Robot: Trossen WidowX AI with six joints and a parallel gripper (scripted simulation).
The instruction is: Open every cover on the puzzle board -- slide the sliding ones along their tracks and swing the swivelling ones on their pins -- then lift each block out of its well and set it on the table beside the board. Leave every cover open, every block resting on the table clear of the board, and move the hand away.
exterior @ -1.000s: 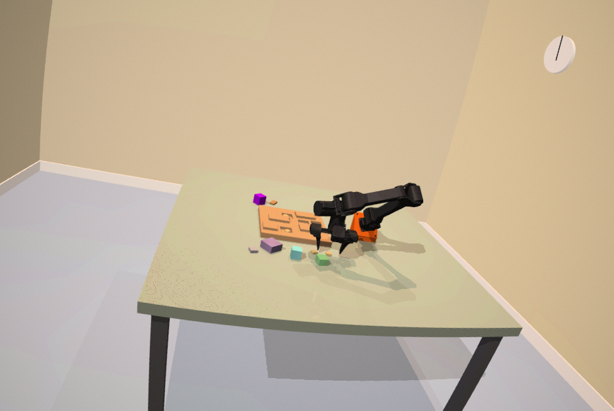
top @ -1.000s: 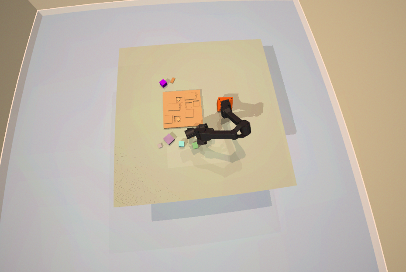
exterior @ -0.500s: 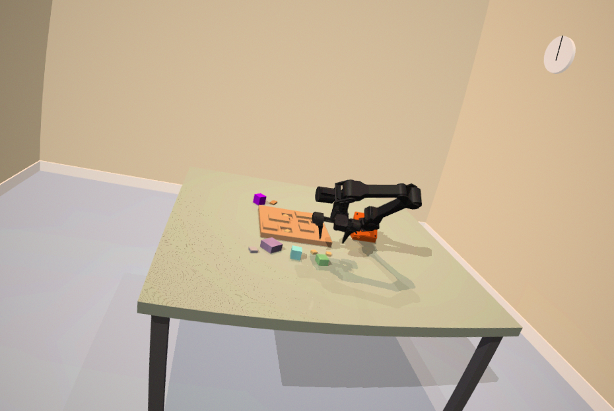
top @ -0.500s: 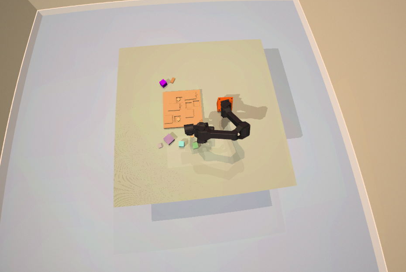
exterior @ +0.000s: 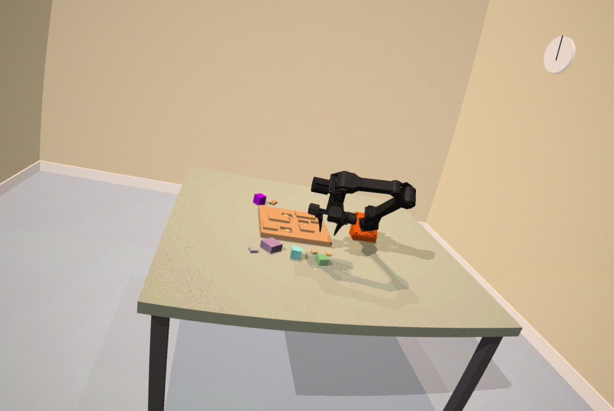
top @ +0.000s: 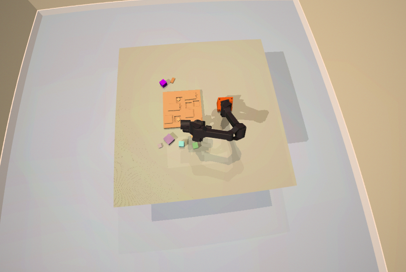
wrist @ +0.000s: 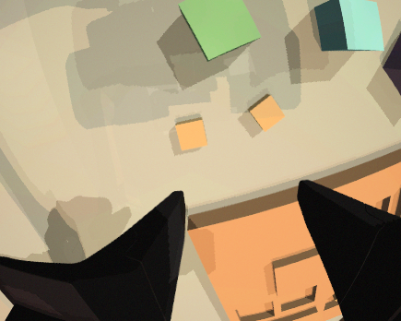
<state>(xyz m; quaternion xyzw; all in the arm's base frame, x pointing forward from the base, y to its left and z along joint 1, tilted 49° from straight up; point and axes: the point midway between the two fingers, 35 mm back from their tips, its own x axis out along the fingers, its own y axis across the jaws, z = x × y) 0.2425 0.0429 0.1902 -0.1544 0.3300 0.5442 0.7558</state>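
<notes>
The green block lies 8 cm to the left of my gripper tip, 7 cm below it and 3 cm ahead of it. Also, from my gripper tip: magenta cube (46 cm to the right, 18 cm ahead, 6 cm below); mauve block (21 cm ahead, 7 cm below, 1 cm to the right); cyan block (13 cm ahead, 7 cm below, 5 cm to the left).
</notes>
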